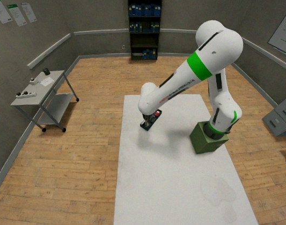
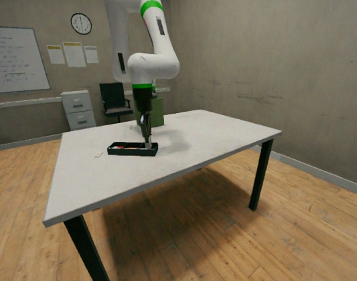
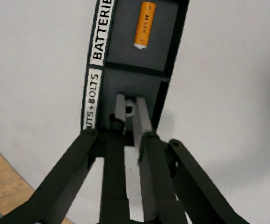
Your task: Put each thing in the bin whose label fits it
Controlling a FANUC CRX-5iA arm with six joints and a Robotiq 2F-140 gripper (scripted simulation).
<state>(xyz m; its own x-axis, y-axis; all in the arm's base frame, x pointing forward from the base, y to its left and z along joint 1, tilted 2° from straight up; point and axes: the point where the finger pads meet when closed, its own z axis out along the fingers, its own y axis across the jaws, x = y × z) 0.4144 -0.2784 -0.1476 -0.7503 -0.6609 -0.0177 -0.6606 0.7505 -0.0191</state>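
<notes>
My hand is 5 cm above the yellow ring and 1 cm short of it. Also, from my hand: black bin tray: 6 cm to the right, 6 cm behind, 4 cm below; red piece: 13 cm behind, 11 cm to the right, 4 cm below; orange object: 7 cm behind, 6 cm to the right, 4 cm below.
</notes>
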